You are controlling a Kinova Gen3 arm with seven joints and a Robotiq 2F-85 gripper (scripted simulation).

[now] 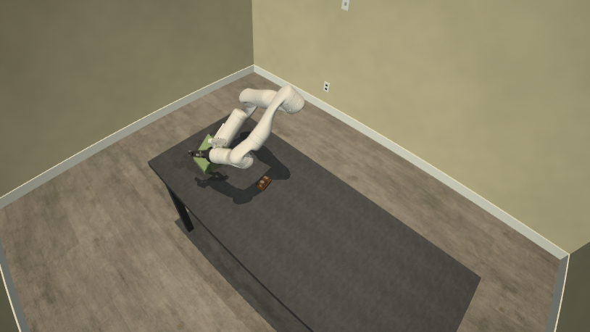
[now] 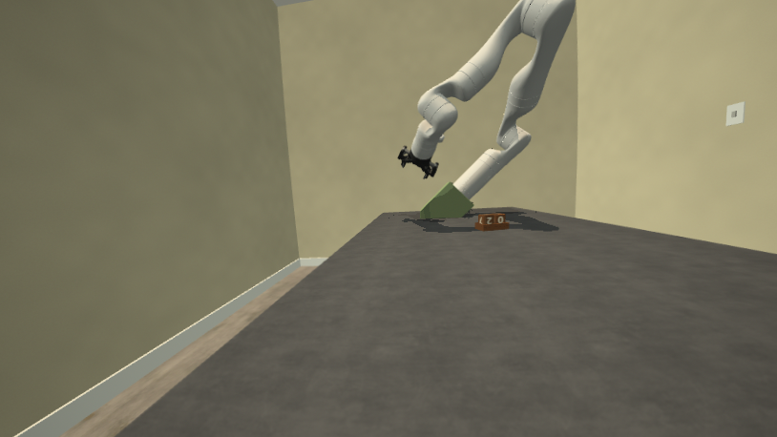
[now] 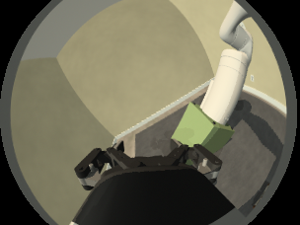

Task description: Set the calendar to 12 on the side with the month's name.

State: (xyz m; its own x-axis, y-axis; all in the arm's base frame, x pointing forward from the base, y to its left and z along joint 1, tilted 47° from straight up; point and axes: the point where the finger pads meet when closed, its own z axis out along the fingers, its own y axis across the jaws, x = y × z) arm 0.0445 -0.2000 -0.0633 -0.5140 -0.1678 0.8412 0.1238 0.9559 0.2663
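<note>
Now: the brown calendar tray 260 mm ahead of my hand, 190 mm to the left of it and 180 mm below it.
</note>
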